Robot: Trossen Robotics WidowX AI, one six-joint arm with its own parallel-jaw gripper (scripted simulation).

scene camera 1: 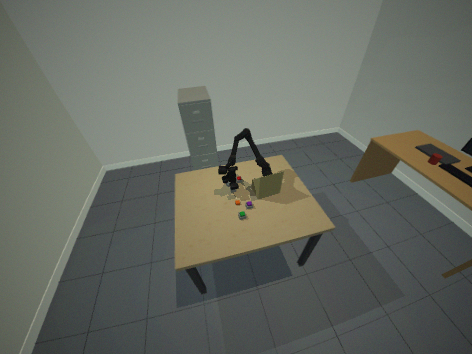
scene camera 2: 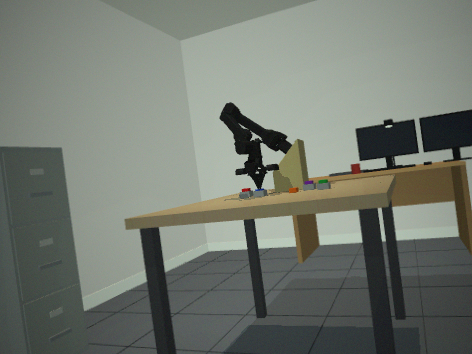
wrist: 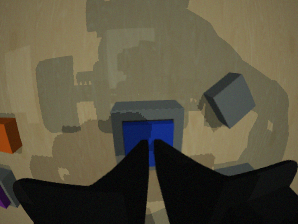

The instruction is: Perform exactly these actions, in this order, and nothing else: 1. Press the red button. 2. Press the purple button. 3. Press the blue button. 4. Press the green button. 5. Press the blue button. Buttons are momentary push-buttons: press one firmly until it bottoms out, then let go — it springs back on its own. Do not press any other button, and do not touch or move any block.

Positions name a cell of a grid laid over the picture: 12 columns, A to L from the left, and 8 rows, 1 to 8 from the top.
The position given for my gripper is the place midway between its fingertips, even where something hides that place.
Observation:
I see my gripper (wrist: G6), a blue button (wrist: F5) and a grey block (wrist: J4).

